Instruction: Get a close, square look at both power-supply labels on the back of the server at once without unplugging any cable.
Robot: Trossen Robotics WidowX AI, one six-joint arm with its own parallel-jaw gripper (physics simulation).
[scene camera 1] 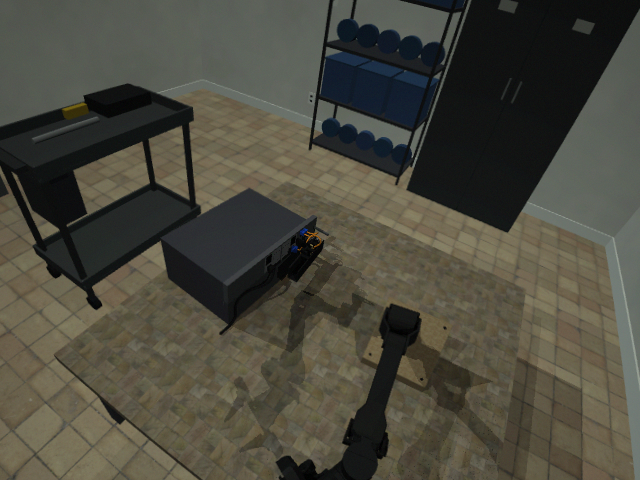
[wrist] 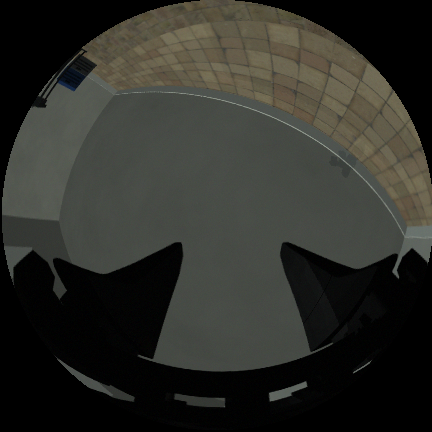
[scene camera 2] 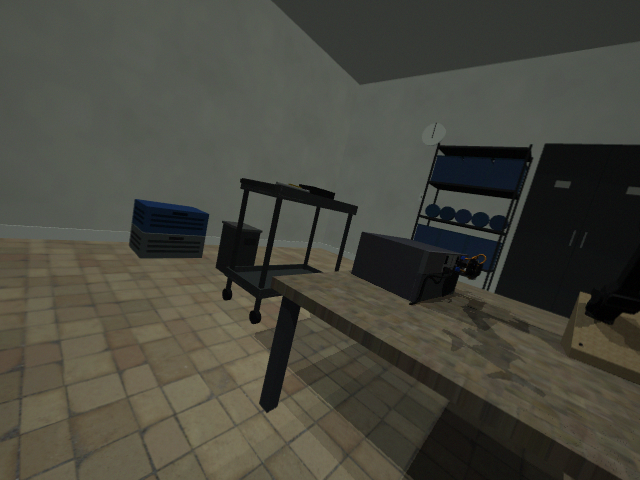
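Where they show: gripper, fingertip midpoint: [wrist: 232,249]; arm's base, link origin: [scene camera 2: 600,312].
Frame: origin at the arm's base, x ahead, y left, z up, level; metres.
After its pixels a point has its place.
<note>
The server, a dark grey box [scene camera 1: 235,235] @(x 0.619, y 0.067, z 0.053 m) [scene camera 2: 390,263] @(x 0.622, y 0.251, z -0.040 m), sits on the table. Its back panel faces the arm's base side, with black, blue and orange cables [scene camera 1: 311,240] [scene camera 2: 474,264] @(x 0.383, y -0.013, z 0.036 m) bunched at the far end and a black cable [scene camera 1: 238,302] @(x 0.483, y 0.209, z -0.078 m) [scene camera 2: 422,287] @(x 0.477, y 0.237, z -0.088 m) hanging down at the near end. The power-supply labels cannot be made out in either scene view, and the server does not show in the wrist view. My gripper [wrist: 232,249] @(x -0.006, y 0.705, z 0.151 m) is open and empty, with a wall beyond its fingers. In scene camera 1 the arm reaches to the bottom edge, well away from the server.
The arm's base stands on a wooden board [scene camera 1: 431,335] @(x -0.116, y -0.011, z 0.000 m) [scene camera 2: 599,343] @(x -0.012, y 0.075, z -0.085 m) on the table [scene camera 1: 206,372] @(x 0.421, y 0.433, z -0.152 m) [scene camera 2: 392,330] @(x 0.409, y 0.582, z -0.151 m). A dark cart [scene camera 1: 111,147] [scene camera 2: 297,193] stands beyond the server. A shelf rack [scene camera 1: 379,112] and a dark cabinet [scene camera 1: 496,118] [scene camera 2: 558,222] stand at the wall.
</note>
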